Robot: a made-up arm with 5 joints.
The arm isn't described. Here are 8 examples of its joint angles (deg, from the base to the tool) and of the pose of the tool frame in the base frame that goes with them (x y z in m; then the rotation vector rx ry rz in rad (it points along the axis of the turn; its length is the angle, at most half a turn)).
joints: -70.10 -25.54 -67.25 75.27 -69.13
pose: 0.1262 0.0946 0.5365 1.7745 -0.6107 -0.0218
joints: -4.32 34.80 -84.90 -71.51 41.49
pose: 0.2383 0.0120 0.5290 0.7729 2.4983 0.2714
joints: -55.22 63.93 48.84 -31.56 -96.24
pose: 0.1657 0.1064 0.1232 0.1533 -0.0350 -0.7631
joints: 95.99 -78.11 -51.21 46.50 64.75
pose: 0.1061 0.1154 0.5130 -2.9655 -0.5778 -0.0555
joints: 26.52 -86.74 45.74 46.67 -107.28
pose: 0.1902 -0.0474 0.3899 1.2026 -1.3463 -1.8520
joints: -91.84 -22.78 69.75 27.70 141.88
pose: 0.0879 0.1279 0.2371 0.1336 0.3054 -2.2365
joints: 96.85 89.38 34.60 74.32 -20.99
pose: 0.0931 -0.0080 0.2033 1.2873 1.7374 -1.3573
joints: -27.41 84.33 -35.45 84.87 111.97
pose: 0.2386 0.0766 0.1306 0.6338 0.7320 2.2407
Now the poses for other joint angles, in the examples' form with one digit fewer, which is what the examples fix.
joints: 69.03 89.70 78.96 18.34 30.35
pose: 0.078 0.042 0.252 1.286 1.146 -0.539
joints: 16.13 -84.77 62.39 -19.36 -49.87
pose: 0.195 -0.028 0.435 0.745 -2.259 -0.602
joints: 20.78 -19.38 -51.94 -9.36 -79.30
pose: 0.168 -0.027 0.597 1.547 -2.610 -0.193
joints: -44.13 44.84 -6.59 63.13 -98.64
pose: 0.242 0.146 0.196 -0.198 0.061 -0.997
